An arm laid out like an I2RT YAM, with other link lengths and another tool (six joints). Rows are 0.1 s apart.
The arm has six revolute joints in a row. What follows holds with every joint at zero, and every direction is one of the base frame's.
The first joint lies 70 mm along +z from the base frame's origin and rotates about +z.
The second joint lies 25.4 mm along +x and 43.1 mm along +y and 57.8 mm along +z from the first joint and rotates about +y.
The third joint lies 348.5 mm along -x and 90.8 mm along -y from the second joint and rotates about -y.
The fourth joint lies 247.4 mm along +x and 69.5 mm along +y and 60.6 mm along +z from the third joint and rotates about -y.
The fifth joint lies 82.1 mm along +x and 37.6 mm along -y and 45 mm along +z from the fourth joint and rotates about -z.
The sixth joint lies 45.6 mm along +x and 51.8 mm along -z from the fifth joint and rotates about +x.
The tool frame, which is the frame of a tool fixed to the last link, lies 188 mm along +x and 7 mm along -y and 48 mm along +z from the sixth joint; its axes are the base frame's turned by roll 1.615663, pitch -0.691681 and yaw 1.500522 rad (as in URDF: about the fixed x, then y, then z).
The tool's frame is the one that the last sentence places.
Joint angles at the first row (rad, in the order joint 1, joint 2, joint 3, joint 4, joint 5, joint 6):
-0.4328 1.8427 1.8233 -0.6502 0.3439 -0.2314
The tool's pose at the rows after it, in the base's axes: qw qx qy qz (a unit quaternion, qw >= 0); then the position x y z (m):
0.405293 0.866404 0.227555 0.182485 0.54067 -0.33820 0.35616
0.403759 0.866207 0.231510 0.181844 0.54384 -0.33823 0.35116
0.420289 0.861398 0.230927 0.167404 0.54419 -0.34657 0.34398
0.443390 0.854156 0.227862 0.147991 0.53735 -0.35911 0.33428
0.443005 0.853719 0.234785 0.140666 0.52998 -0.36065 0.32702
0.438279 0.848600 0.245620 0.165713 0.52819 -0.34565 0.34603
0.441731 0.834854 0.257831 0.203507 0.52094 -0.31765 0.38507
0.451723 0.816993 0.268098 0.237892 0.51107 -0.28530 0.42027
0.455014 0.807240 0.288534 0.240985 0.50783 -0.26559 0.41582
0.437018 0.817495 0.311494 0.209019 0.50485 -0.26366 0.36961
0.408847 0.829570 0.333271 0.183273 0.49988 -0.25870 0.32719
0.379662 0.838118 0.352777 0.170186 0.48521 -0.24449 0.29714
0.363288 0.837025 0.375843 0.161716 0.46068 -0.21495 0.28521
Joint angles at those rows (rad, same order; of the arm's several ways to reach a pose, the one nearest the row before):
-0.4271 1.8427 1.8092 -0.6453 0.3157 -0.2413
-0.4271 1.8500 1.8035 -0.6354 0.3111 -0.2470
-0.4267 1.8568 1.7683 -0.5834 0.3504 -0.2703
-0.4347 1.8492 1.6921 -0.4954 0.3992 -0.3061
-0.4450 1.8343 1.6523 -0.4770 0.3942 -0.3275
-0.4419 1.7920 1.6528 -0.4938 0.3462 -0.3328
-0.4225 1.7115 1.6516 -0.5160 0.3008 -0.3378
-0.3855 1.6241 1.6226 -0.5102 0.2840 -0.3405
-0.3573 1.5810 1.5505 -0.4721 0.2851 -0.3676
-0.3569 1.5879 1.4639 -0.4568 0.2878 -0.3931
-0.3591 1.6005 1.4059 -0.4725 0.2718 -0.4049
-0.3565 1.5765 1.3388 -0.4988 0.2432 -0.4084
-0.3183 1.4990 1.2621 -0.5438 0.2443 -0.4103

